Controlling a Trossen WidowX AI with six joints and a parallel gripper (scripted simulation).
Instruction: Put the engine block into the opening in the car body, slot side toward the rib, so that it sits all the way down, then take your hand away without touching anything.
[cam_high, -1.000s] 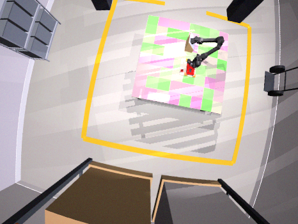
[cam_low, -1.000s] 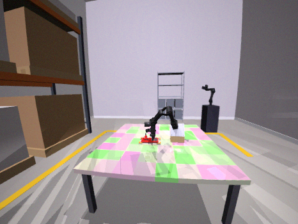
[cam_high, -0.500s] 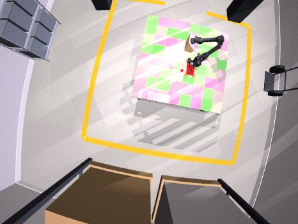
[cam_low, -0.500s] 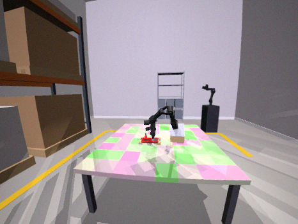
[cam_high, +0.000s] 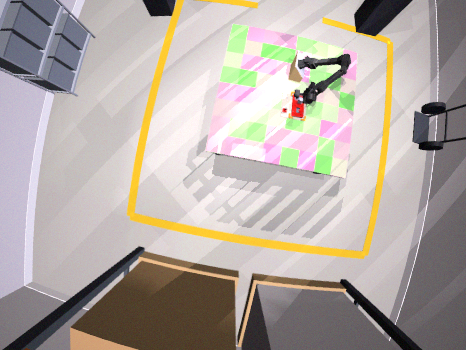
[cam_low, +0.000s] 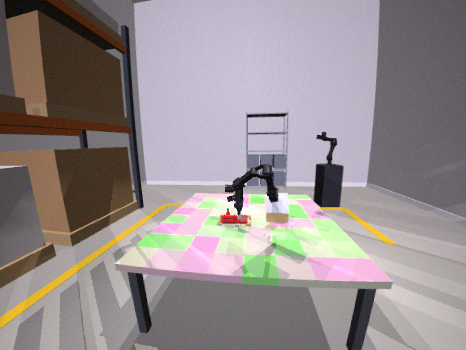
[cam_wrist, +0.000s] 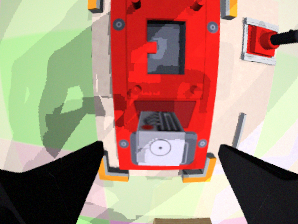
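My gripper tip is now 2 cm above the grey striped engine block.
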